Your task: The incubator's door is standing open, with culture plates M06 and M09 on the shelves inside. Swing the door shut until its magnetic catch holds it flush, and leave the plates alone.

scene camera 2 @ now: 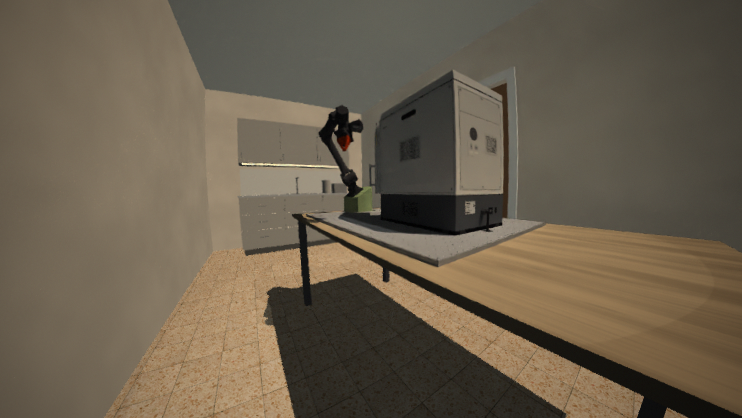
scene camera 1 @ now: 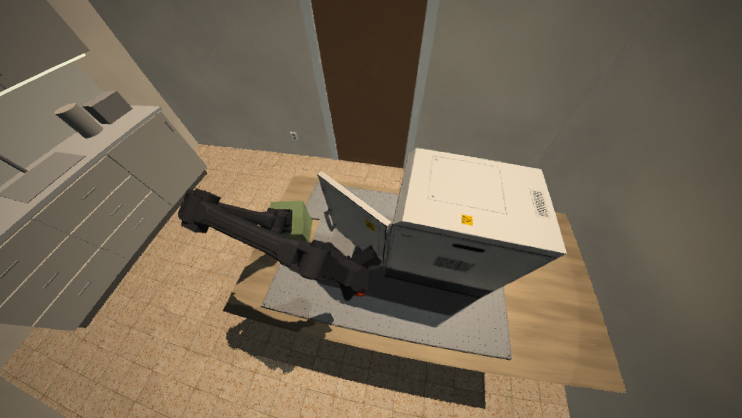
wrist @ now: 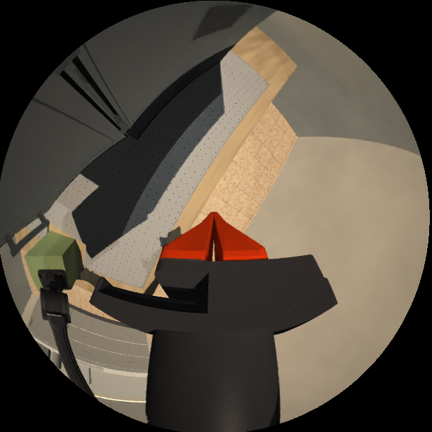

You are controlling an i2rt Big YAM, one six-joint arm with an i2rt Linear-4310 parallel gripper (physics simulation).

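Places are measured from the arm's base along level axes (x left, y back, z up), in millimetres.
Pixels of known places: gripper, fingertip midpoint: (scene camera 2: pixel 344 150) (scene camera 1: pixel 363 294); arm's base, origin of the base link: (scene camera 2: pixel 355 192) (scene camera 1: pixel 283 221).
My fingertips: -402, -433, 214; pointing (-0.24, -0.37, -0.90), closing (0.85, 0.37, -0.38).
Ahead of a thing's pixels: the offset from my fingertips to its top centre, as dx, dy, dz. "spot": to the spot under its first point. Level surfaces: height alone.
The incubator (scene camera 1: pixel 477 197) (scene camera 2: pixel 423 150) (wrist: pixel 145 55) is a white box on a dark base. Its door {spot: +266, +49, +83} (scene camera 1: pixel 350 210) (wrist: pixel 30 160) stands wide open, swung out toward the arm's base side in scene camera 1, hinged at the body's near left corner. The door handle {spot: +320, +164, -58} (scene camera 1: pixel 327 218) (scene camera 2: pixel 371 175) (wrist: pixel 27 235) is on the face turned to the arm. My gripper (scene camera 1: pixel 359 293) (scene camera 2: pixel 343 148) (wrist: pixel 213 217) is shut and empty, its red fingertips together. In scene camera 1 it is near the hinge end, on the door's outer side. Whether the arm touches the door is unclear. Plates M06 and M09 are hidden.
The arm stands on a green block (scene camera 1: pixel 299 220) (scene camera 2: pixel 358 200) (wrist: pixel 52 255). A grey perforated board {dz -354} (scene camera 1: pixel 467 340) (scene camera 2: pixel 436 257) (wrist: pixel 245 80) lies under the incubator on a wooden table {dz -370} (scene camera 1: pixel 581 332) (scene camera 2: pixel 623 280). Cabinets (scene camera 1: pixel 98 207) (scene camera 2: pixel 270 215) stand beyond the arm's base. Walls surround the room.
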